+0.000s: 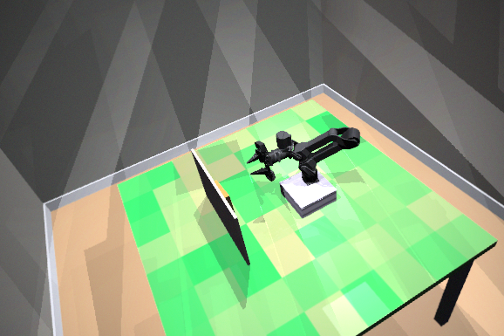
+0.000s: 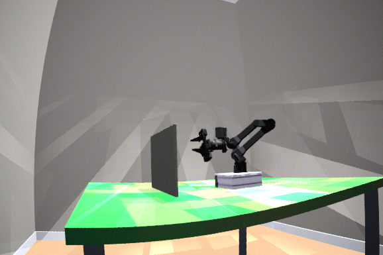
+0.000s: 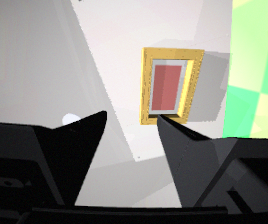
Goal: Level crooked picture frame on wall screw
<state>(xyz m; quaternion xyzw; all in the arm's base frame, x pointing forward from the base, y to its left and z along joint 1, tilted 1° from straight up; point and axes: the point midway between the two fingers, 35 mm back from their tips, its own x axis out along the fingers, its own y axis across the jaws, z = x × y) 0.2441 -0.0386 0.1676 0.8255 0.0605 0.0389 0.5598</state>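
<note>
Now: the picture frame 16 cm ahead of my gripper tip, 6 cm to the left of it and 8 cm below it. Round my gripper tip: wall panel: 17 cm ahead, 6 cm to the left, 9 cm below.
</note>
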